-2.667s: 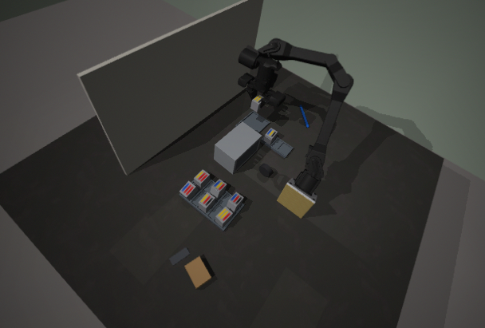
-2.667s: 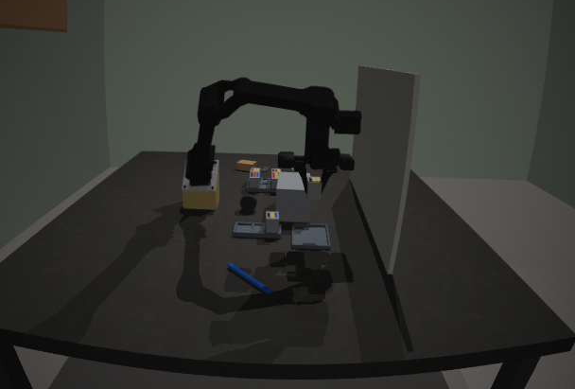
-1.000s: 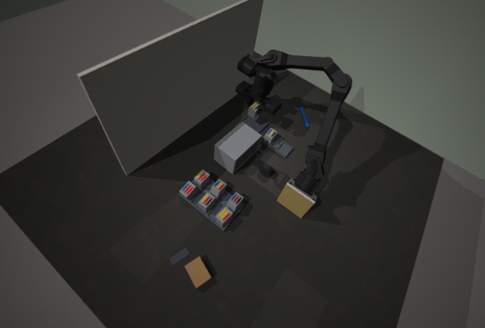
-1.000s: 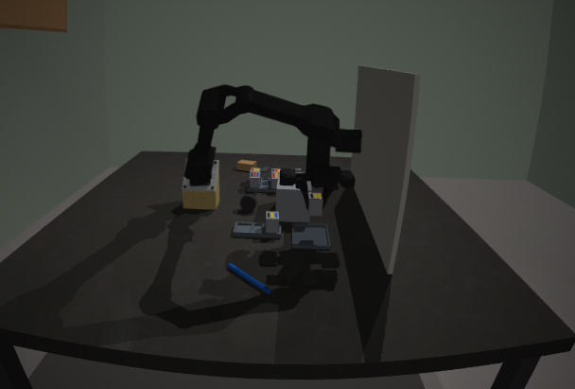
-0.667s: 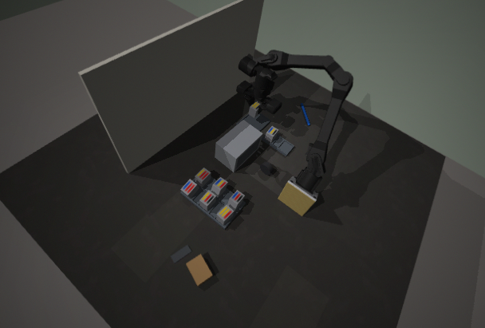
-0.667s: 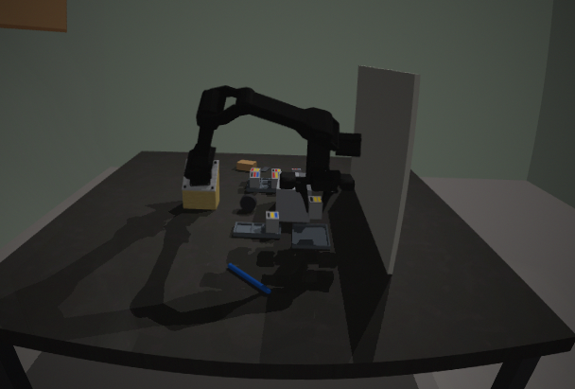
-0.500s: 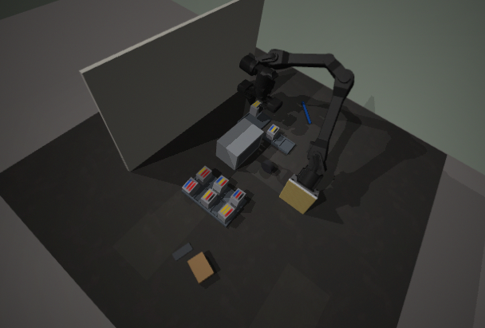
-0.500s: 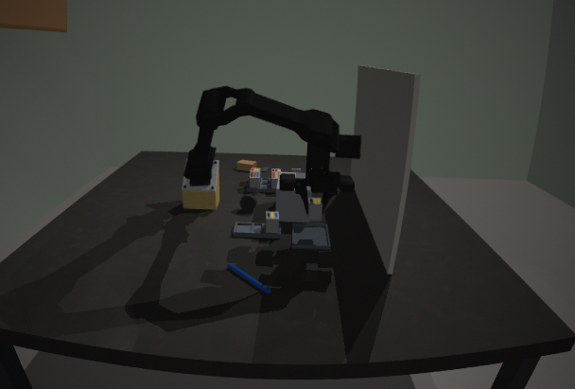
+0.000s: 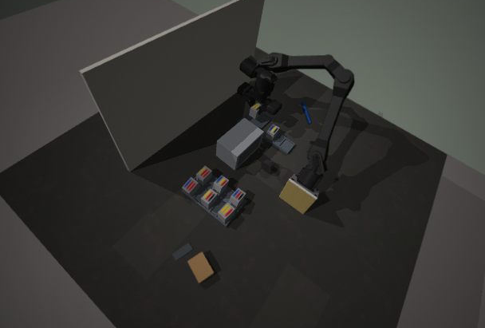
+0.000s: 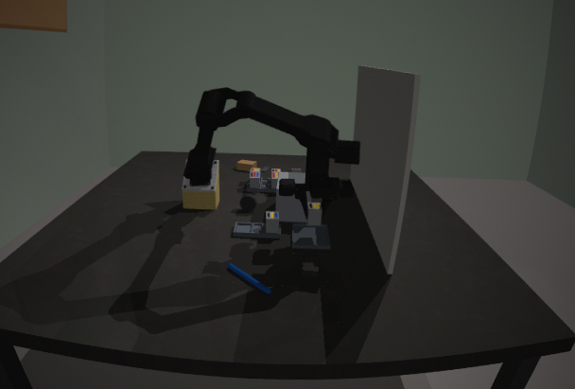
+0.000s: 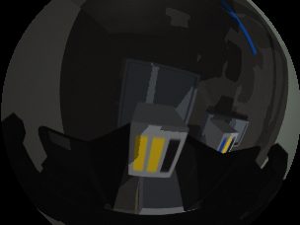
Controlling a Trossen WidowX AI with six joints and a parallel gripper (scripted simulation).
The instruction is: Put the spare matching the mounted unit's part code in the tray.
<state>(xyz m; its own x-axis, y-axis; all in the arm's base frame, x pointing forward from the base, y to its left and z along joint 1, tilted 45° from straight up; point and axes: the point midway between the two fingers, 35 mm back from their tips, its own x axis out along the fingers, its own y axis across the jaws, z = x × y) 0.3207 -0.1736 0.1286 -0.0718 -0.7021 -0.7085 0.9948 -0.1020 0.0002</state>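
Right now my gripper tip is 10 mm past the dark tray and 50 mm above it. The rest, counted from my gripper tip: grey spare: 20 mm above; then blue pen: 170 mm behind, 200 mm to the right, 50 mm below; then grey mounted unit: 30 mm behind, 190 mm to the left.
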